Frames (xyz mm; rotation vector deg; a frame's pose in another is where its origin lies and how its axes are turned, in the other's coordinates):
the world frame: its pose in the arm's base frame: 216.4 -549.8 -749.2 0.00 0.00 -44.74
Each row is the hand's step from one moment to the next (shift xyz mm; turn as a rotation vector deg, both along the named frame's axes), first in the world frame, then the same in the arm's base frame.
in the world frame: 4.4 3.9 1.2 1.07 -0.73 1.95
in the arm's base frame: 5.9 -0.3 1.2 0.25 -1.27 1.95
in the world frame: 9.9 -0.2 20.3 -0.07 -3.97 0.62
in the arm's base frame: 6.9 -7.1 20.3 -2.84 -2.77 0.62
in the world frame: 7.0 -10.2 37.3 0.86 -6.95 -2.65
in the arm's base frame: -2.2 -12.2 37.3 -4.28 -5.54 -2.65
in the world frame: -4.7 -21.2 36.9 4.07 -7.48 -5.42
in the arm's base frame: -18.3 -11.8 36.9 -2.37 -8.18 -5.42
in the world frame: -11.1 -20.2 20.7 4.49 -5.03 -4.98
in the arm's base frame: -22.1 -6.5 20.7 -0.35 -6.73 -4.98
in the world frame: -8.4 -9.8 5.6 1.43 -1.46 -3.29
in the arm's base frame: -12.9 -1.0 5.6 -0.01 -2.04 -3.29
